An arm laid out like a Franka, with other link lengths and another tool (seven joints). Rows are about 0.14 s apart.
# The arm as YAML. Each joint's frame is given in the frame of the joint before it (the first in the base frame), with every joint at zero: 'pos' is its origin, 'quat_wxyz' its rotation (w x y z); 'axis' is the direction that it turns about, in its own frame. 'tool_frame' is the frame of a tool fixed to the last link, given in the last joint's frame.
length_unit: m
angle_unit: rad
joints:
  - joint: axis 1
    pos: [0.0, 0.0, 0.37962]
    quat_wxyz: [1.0, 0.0, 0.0, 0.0]
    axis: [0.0, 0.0, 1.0]
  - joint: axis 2
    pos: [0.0, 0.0, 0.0]
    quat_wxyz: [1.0, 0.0, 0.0, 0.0]
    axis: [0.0, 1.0, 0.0]
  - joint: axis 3
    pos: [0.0, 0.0, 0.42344]
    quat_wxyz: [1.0, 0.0, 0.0, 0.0]
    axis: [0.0, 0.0, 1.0]
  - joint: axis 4
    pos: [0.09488, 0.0, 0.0]
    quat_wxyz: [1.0, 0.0, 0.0, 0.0]
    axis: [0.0, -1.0, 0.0]
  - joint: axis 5
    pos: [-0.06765, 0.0, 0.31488]
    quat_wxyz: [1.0, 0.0, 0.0, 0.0]
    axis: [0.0, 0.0, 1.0]
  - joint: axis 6
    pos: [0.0, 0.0, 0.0]
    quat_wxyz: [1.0, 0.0, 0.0, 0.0]
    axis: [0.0, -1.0, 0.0]
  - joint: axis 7
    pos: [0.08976, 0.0, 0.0]
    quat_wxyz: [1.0, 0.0, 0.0, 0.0]
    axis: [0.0, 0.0, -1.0]
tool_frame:
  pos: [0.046, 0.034, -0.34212]
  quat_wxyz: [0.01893, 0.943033, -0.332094, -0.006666]
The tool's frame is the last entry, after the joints.
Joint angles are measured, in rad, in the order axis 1, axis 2, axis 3, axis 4, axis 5, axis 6, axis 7. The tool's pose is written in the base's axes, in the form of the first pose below.
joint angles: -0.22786, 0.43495, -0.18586, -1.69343, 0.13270, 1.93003, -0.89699
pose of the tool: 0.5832, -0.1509, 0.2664; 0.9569, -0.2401, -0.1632; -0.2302, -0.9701, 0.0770; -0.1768, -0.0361, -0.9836
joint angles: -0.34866, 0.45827, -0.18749, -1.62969, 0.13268, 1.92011, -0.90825
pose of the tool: 0.5801, -0.2303, 0.2736; 0.9316, -0.3402, -0.1282; -0.3327, -0.9399, 0.0770; -0.1467, -0.0291, -0.9888
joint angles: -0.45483, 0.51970, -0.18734, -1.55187, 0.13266, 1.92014, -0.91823
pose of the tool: 0.5748, -0.3048, 0.2617; 0.8994, -0.4225, -0.1117; -0.4169, -0.9062, 0.0713; -0.1313, -0.0176, -0.9912
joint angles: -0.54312, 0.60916, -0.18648, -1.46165, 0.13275, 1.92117, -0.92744
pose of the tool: 0.5676, -0.3703, 0.2343; 0.8675, -0.4846, -0.1123; -0.4798, -0.8747, 0.0678; -0.1310, -0.0049, -0.9914
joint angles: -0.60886, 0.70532, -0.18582, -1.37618, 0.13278, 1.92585, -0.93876
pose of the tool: 0.5594, -0.4212, 0.1984; 0.8437, -0.5229, -0.1215; -0.5186, -0.8524, 0.0673; -0.1387, 0.0062, -0.9903
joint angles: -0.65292, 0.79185, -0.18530, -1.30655, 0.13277, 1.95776, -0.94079
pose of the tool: 0.5578, -0.4625, 0.1626; 0.8265, -0.5504, -0.1178; -0.5485, -0.8346, 0.0513; -0.1266, 0.0222, -0.9917
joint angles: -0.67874, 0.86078, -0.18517, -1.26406, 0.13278, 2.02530, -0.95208
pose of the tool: 0.5626, -0.4962, 0.1306; 0.8247, -0.5572, -0.0975; -0.5586, -0.8293, 0.0148; -0.0891, 0.0422, -0.9951
